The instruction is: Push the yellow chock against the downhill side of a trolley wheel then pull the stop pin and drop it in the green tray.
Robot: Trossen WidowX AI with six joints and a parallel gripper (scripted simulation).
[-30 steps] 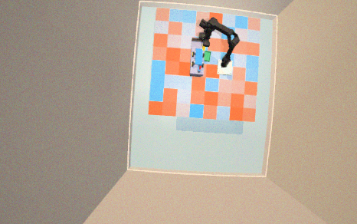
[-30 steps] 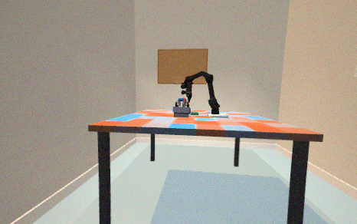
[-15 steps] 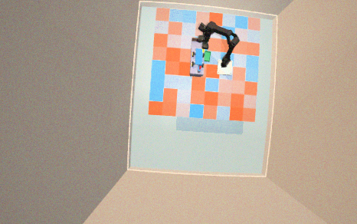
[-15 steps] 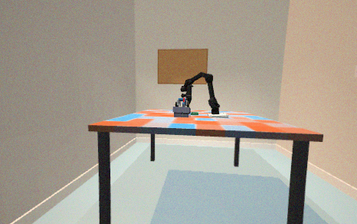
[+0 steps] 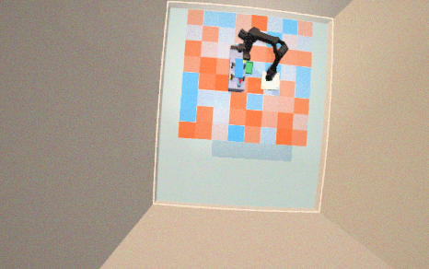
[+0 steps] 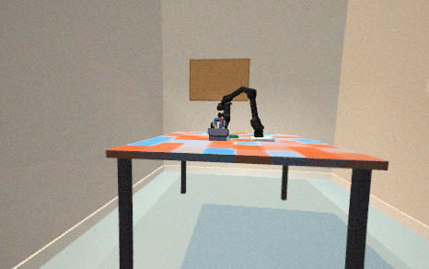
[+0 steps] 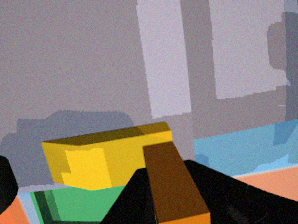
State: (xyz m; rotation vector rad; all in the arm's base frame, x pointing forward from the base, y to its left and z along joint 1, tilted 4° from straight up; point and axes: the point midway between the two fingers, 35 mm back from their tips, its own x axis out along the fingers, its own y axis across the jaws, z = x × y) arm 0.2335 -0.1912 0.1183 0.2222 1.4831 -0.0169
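The red-headed stop pin lies 80 mm ahead of my gripper tip, 260 mm to the left of it and 50 mm above it. From my gripper tip the other things lie so: grey ramp (80 mm ahead, 140 mm to the left, 40 mm below); green tray (60 mm behind, 70 mm to the left, 100 mm below); yellow chock (20 mm to the left, 10 mm below).
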